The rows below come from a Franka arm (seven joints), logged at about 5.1 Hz.
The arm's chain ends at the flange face. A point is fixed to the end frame.
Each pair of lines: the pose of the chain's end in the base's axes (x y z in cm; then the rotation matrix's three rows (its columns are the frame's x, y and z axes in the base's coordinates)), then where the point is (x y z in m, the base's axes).
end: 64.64 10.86 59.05; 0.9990 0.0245 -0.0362; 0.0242 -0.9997 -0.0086; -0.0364 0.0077 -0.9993
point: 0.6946 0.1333 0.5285
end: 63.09 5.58 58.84; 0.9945 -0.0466 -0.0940; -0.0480 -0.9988 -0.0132; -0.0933 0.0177 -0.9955
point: 0.6771 0.0765 0.5235
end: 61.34 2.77 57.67; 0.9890 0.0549 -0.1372; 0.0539 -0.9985 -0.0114; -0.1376 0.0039 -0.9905
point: 0.6543 0.0537 0.5102
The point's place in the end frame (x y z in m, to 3 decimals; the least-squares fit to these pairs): 0.051 -0.024 0.060
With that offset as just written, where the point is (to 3 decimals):
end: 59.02 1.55 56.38; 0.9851 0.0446 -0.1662; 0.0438 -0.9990 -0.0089; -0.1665 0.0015 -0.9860
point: 0.629 0.041 0.496
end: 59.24 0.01 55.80; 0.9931 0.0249 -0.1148; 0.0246 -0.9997 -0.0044; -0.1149 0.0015 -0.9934
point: 0.636 0.025 0.493
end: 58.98 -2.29 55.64; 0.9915 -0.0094 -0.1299; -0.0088 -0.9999 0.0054; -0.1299 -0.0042 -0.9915
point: 0.633 0.001 0.490
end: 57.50 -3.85 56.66; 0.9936 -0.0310 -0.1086; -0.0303 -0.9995 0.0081; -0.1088 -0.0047 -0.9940
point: 0.620 -0.016 0.502
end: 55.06 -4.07 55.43; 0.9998 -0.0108 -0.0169; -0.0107 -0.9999 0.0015; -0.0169 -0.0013 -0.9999
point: 0.601 -0.017 0.493
